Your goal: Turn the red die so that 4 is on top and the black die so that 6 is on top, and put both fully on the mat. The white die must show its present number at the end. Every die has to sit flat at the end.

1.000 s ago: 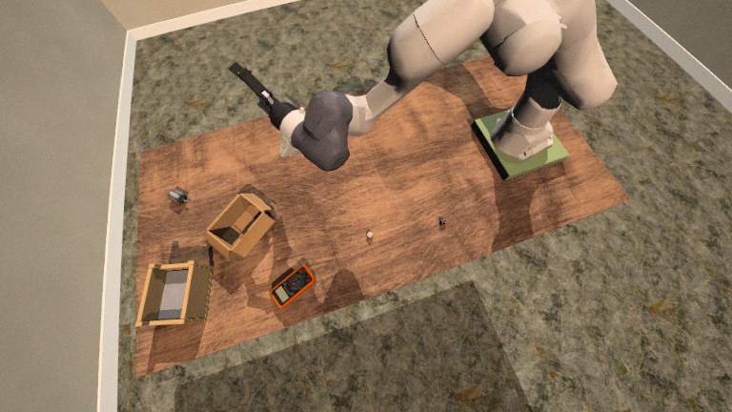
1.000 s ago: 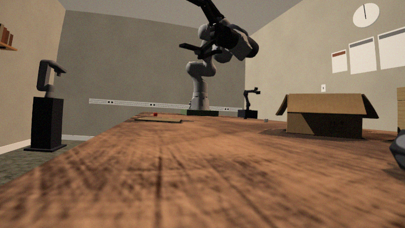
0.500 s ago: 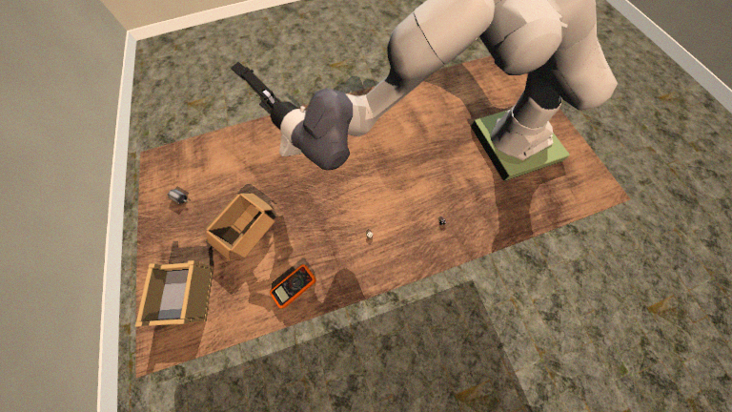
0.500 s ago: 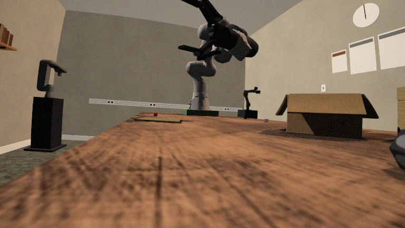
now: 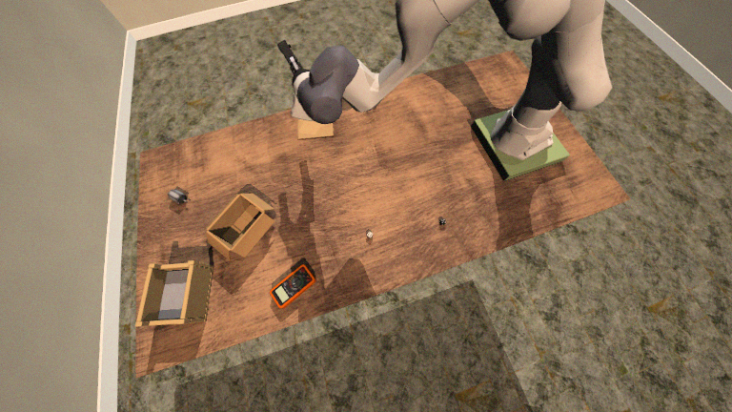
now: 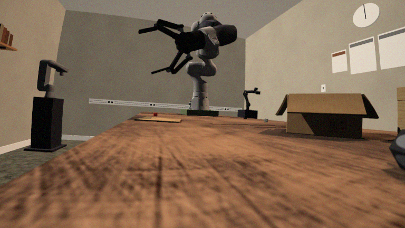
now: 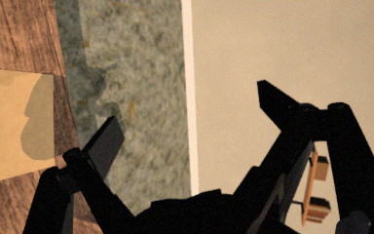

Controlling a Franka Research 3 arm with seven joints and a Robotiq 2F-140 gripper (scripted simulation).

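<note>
My hand is 270 mm past the red die, 230 mm above it and 40 mm to the right of it. Also, from my hand: cardboard box: 420 mm to the left, 300 mm ahead, 190 mm below; tan mat: 230 mm below, 60 mm to the left, 10 mm behind; white die: 560 mm to the left, 230 mm below, 90 mm behind.
</note>
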